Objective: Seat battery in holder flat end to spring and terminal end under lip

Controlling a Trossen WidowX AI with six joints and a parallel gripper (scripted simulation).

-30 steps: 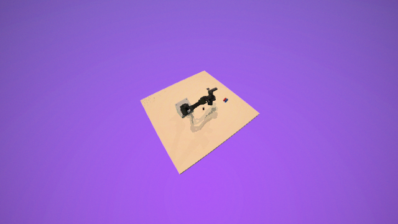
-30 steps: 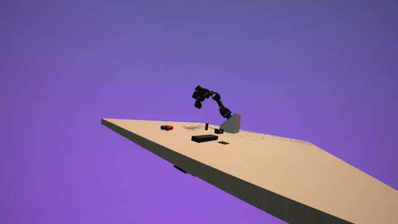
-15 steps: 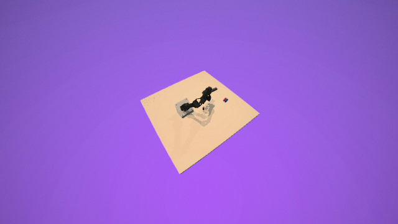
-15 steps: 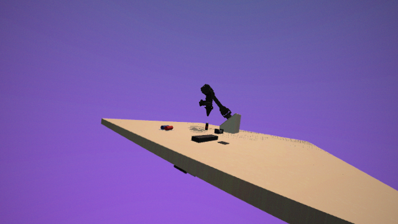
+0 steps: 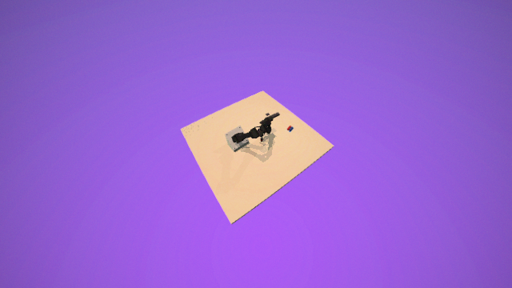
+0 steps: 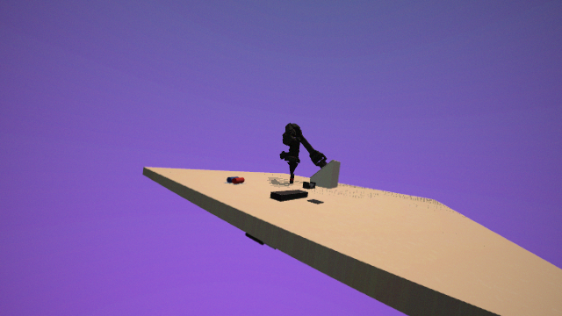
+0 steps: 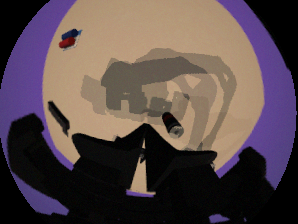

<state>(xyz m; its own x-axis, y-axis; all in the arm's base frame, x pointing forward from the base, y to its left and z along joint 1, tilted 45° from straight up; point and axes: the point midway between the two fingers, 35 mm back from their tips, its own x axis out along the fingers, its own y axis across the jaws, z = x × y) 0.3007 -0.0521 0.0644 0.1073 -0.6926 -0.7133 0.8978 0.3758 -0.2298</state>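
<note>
My gripper tip is 4 cm past the cylindrical battery, 3 cm above it and 2 cm to the left of it. Round my gripper tip: dark flat piece: 30 cm to the left, 26 cm ahead, 5 cm below.
</note>
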